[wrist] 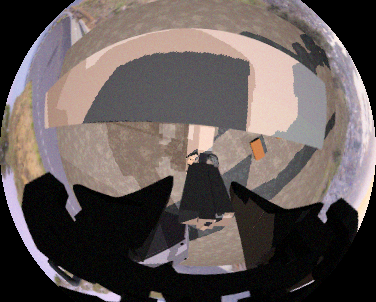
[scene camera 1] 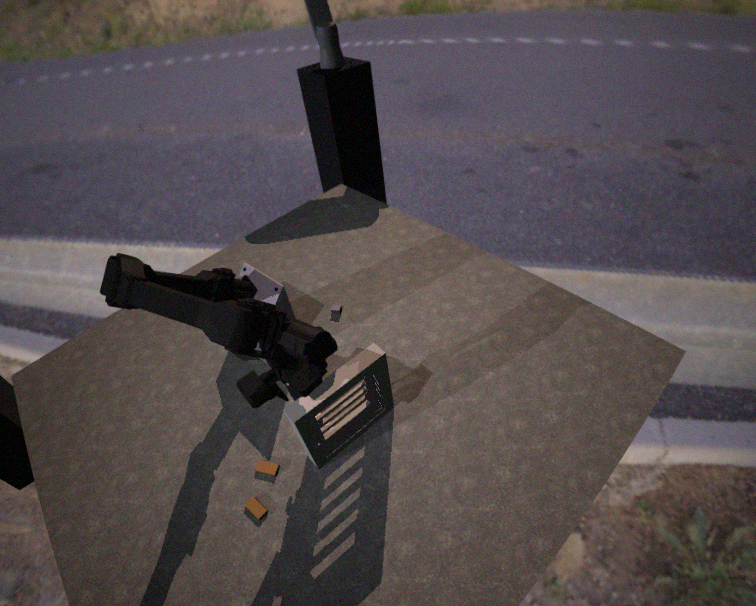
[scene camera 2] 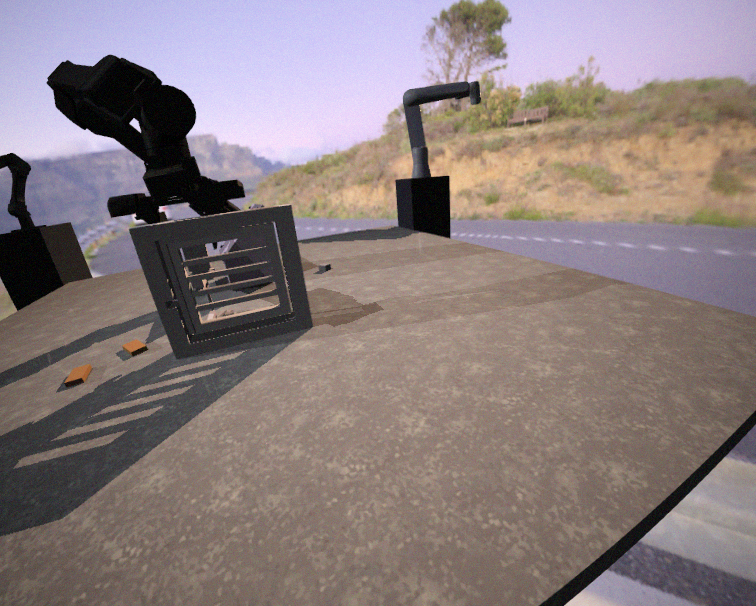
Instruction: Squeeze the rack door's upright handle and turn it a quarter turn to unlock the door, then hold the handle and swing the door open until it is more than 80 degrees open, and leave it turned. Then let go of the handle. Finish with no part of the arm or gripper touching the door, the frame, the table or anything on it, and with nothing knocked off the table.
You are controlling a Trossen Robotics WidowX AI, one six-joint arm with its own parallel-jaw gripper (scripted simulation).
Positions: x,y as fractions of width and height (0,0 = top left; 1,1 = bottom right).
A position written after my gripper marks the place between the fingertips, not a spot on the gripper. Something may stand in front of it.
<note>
My gripper (scene camera 2: 0.26,0.42) is open, holding nothing.
My gripper is seen too in the wrist view (wrist: 0.54,0.61).
</note>
